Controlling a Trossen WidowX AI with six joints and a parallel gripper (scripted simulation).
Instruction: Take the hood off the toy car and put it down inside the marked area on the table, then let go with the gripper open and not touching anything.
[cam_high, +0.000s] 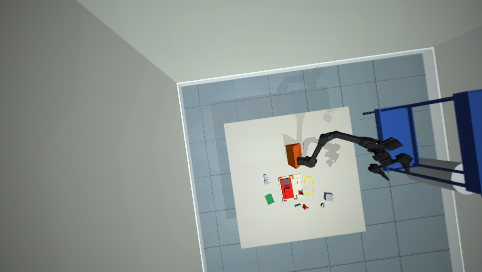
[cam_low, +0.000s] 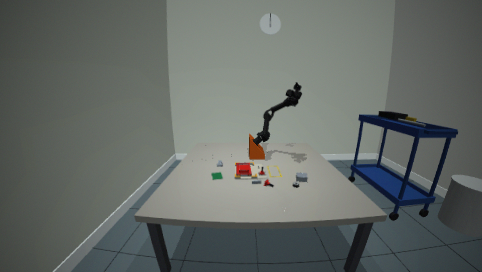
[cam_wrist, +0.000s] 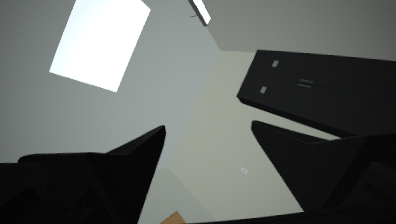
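Now: the hood 27 cm ahead of my gripper tip, 43 cm to the right of it and 60 cm below it. The rest, counted from my gripper tip: green piece (31 cm ahead, 63 cm to the right, 64 cm below).
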